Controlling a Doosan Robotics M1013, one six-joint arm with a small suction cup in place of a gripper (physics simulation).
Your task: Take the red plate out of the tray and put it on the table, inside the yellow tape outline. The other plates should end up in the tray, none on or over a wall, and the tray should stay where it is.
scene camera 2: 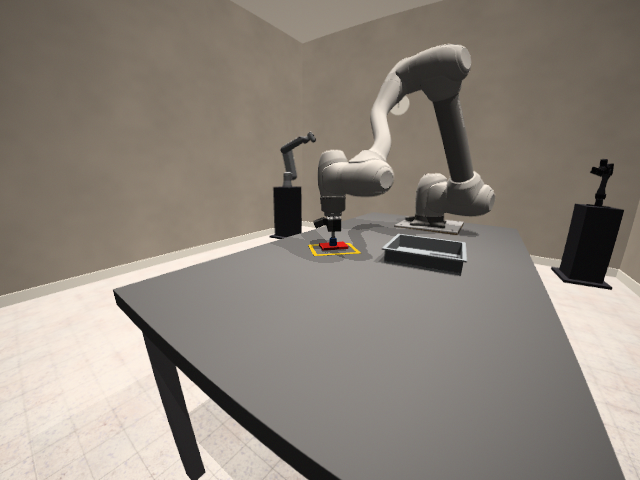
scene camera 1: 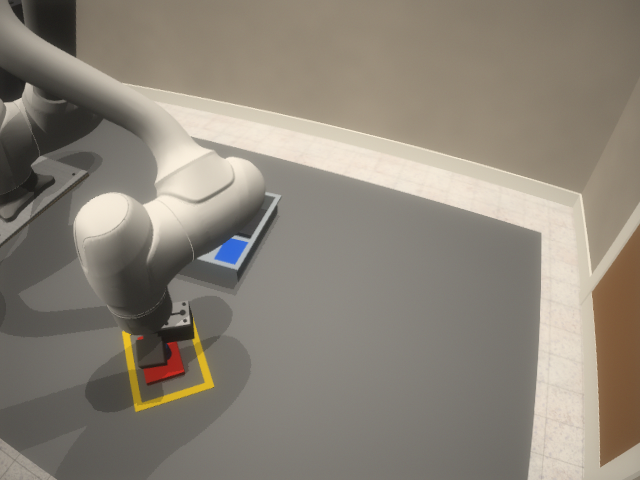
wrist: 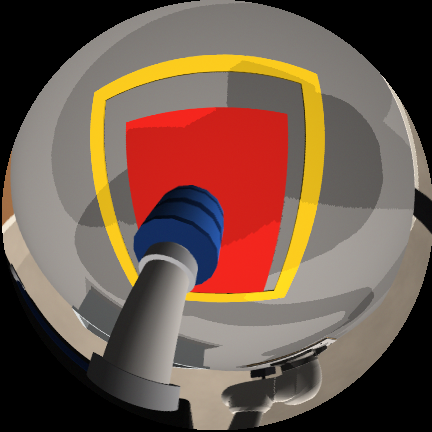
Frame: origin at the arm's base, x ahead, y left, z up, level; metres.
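Seen in the pictures: end effector, tool point: (scene camera 2: pixel 333 247) (wrist: pixel 193 209); arm's base, origin of the base link: (scene camera 2: pixel 428 224) (scene camera 1: pixel 11 194) (wrist: pixel 297 356).
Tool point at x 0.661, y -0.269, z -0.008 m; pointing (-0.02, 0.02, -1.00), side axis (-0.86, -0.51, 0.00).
Pixels of each thing's top centre, then the offset from my tool point to it.
- red plate, middle of its top: (wrist: pixel 203 225) (scene camera 1: pixel 159 353) (scene camera 2: pixel 333 244) 0.006 m back, 0.002 m right, 0.011 m up
- tray, middle of its top: (scene camera 1: pixel 214 217) (wrist: pixel 127 350) (scene camera 2: pixel 426 245) 0.053 m back, 0.323 m left, 0.045 m up
- blue plate, middle of its top: (scene camera 1: pixel 231 252) 0.009 m ahead, 0.270 m left, 0.007 m up
The red plate (scene camera 1: pixel 168 370) (scene camera 2: pixel 340 246) (wrist: pixel 250 150) hangs level on my suction cup (scene camera 1: pixel 166 352) (scene camera 2: pixel 332 241) (wrist: pixel 197 205), at or just above the table. The cup is pressed on its top face. Seen from above, the plate is within the yellow tape outline (scene camera 1: pixel 175 396) (scene camera 2: pixel 336 253) (wrist: pixel 315 150); in the wrist view its near edge shows close to the tape. Any gap under the plate is too small to tell. The tray (scene camera 1: pixel 222 272) (scene camera 2: pixel 423 261) holds a blue plate (scene camera 1: pixel 231 251). My arm hides much of the tray in scene camera 1, and its other contents cannot be made out.
The tray stands beside the outline, towards the arm's base plate (scene camera 1: pixel 67 180) (scene camera 2: pixel 403 226). The arm's forearm passes above the tray in scene camera 1. Two black pedestals (scene camera 2: pixel 287 211) (scene camera 2: pixel 589 248) with small arms stand off the table.
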